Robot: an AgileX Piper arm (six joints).
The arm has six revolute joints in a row. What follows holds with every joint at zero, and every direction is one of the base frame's. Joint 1 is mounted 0.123 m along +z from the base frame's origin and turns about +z. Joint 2 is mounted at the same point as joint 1 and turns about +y. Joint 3 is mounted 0.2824 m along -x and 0.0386 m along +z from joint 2 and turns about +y. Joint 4 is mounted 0.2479 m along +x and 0.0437 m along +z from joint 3 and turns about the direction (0.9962, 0, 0.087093). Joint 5 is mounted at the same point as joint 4 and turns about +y. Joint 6 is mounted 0.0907 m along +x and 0.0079 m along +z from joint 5 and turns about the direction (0.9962, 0, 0.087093). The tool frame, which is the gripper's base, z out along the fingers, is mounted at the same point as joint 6; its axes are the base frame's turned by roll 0, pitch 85 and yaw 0 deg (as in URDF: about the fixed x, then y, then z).
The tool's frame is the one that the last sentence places.
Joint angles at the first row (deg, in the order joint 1, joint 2, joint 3, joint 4, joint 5, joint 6):
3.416, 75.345, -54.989, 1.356, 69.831, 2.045
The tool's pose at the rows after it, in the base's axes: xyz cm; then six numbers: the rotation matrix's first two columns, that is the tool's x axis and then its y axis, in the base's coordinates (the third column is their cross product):
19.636, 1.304, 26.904, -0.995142, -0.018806, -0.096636, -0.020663, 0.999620, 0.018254
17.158, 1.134, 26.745, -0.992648, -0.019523, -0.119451, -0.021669, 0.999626, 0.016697
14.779, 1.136, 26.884, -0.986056, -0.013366, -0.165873, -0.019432, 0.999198, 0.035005
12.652, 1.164, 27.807, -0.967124, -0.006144, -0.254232, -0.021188, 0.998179, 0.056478
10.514, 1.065, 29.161, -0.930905, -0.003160, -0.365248, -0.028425, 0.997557, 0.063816
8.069, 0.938, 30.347, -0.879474, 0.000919, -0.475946, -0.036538, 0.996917, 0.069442
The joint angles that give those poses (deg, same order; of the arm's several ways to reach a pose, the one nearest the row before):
3.418, 70.016, -50.427, 0.878, 69.830, 2.022
3.416, 64.225, -45.947, 0.735, 69.830, 2.020
3.416, 57.859, -42.371, 1.698, 69.890, 2.020
3.417, 50.922, -40.793, 2.733, 70.012, 2.020
3.415, 43.638, -40.567, 2.920, 70.355, 2.018
3.413, 35.925, -40.506, 3.036, 70.987, 2.068

